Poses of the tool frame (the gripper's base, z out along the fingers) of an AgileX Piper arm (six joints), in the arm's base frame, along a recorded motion.
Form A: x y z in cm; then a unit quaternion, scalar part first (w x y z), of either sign.
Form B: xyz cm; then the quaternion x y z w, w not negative. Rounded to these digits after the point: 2 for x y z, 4 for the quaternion.
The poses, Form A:
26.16, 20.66, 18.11, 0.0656, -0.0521, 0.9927, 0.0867
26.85, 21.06, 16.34, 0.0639, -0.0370, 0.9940, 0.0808
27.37, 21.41, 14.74, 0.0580, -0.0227, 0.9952, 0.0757
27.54, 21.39, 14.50, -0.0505, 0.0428, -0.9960, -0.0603
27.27, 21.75, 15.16, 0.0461, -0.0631, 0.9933, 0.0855
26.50, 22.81, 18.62, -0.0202, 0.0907, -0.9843, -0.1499
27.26, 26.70, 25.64, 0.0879, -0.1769, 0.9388, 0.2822
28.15, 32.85, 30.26, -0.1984, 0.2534, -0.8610, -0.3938
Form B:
26.16, 20.66, 18.11, -0.0521, 0.9927, 0.0867, 0.0656
26.85, 21.06, 16.34, -0.0370, 0.9940, 0.0808, 0.0639
27.37, 21.41, 14.74, -0.0227, 0.9952, 0.0757, 0.0580
27.54, 21.39, 14.50, -0.0428, 0.9960, 0.0603, 0.0505
27.27, 21.75, 15.16, -0.0631, 0.9933, 0.0855, 0.0461
26.50, 22.81, 18.62, -0.0907, 0.9843, 0.1499, 0.0202
27.26, 26.70, 25.64, -0.1769, 0.9388, 0.2822, 0.0879
28.15, 32.85, 30.26, -0.2534, 0.8610, 0.3938, 0.1984

